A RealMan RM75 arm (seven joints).
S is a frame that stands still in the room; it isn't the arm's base.
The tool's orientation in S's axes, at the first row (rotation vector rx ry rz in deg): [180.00, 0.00, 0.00]
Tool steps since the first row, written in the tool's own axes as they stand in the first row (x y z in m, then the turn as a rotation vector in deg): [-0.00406, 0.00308, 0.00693, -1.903, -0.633, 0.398]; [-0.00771, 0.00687, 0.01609, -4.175, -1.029, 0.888]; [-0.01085, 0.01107, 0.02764, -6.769, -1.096, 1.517]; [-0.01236, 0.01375, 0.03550, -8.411, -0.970, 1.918]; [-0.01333, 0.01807, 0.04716, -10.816, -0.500, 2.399]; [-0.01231, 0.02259, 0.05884, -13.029, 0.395, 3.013]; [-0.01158, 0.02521, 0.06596, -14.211, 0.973, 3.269]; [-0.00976, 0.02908, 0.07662, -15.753, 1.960, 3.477]
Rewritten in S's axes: [-0.00406, -0.00308, -0.00693, -1.903, 0.633, -0.398]; [-0.00771, -0.00687, -0.01609, -4.175, 1.029, -0.888]; [-0.01085, -0.01107, -0.02764, -6.769, 1.096, -1.517]; [-0.01236, -0.01375, -0.03550, -8.411, 0.970, -1.918]; [-0.01333, -0.01807, -0.04716, -10.816, 0.500, -2.399]; [-0.01231, -0.02259, -0.05884, -13.029, -0.395, -3.013]; [-0.01158, -0.02521, -0.06596, -14.211, -0.973, -3.269]; [-0.00976, -0.02908, -0.07662, -15.753, -1.960, -3.477]
